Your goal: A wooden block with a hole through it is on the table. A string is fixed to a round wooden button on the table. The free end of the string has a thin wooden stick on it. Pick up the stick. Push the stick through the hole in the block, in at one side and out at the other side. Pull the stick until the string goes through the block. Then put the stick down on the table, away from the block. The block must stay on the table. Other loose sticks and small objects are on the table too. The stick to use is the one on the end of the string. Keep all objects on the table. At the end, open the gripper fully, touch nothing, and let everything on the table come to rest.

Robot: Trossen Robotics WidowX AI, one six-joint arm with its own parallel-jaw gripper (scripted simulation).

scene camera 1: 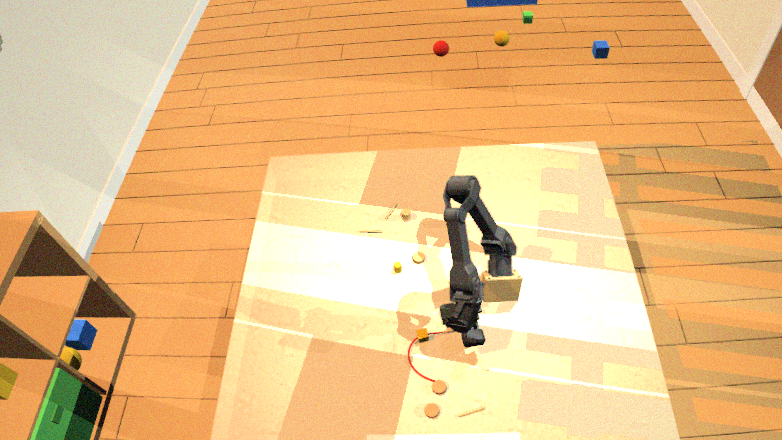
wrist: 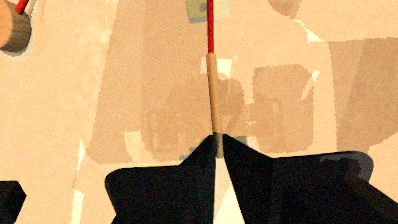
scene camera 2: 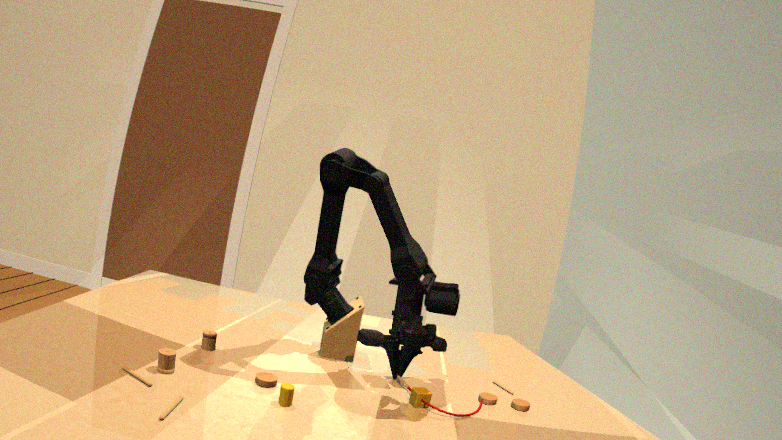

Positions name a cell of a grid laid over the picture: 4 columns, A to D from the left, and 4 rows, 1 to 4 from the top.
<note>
In view: the gripper (scene camera 2: C4) and a thin wooden stick (wrist: C2).
The gripper shows as well in scene camera 1 (scene camera 1: C3) and in the wrist view (wrist: C3).
</note>
